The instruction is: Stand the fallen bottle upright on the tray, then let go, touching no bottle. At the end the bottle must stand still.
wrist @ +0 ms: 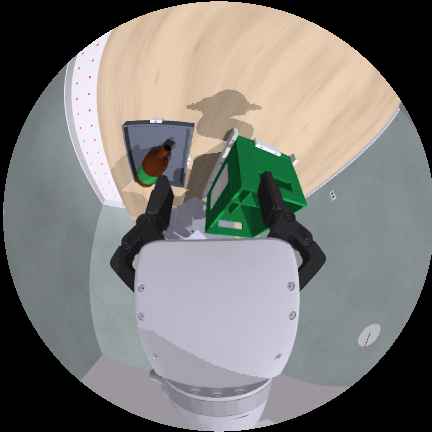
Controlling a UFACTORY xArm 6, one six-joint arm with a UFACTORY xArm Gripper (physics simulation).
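Places are measured from the arm's base along level axes (x ahead, y left, z up), in centimetres.
Where they show: gripper, fingertip midpoint: [214, 181].
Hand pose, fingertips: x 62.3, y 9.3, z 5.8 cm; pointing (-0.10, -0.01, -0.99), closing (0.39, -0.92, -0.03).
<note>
Things, the pixels of their centre, and the offset from my fingertips. "spot": a spot on its surface instead.
- brown bottle, body centre: [154, 163] dx -21.8, dy +10.7, dz -20.3 cm
- dark grey tray, surface spot: [140, 124] spot: dx -9.7, dy +16.0, dz -22.1 cm
- green crate, body centre: [246, 194] dx -20.7, dy -17.9, dz -15.8 cm
A brown bottle [154, 163] with a green label lies slanted over the dark grey tray [140, 124], left of the middle of the wrist view. Its neck points to the upper right, over the tray's floor. Its wide base covers the tray's lower left corner; what the base rests on is hidden. My gripper [214, 181] is open and empty, with its black fingers wide apart. The left fingertip shows just below and right of the bottle's base, and the bottle is not between the fingers.
A green crate [255, 160] with compartments stands right of the tray, partly behind my right finger. A grey angular shape [190, 215] shows between the fingers, below the tray. A white dotted strip [85, 105] runs along the wooden table's left edge.
</note>
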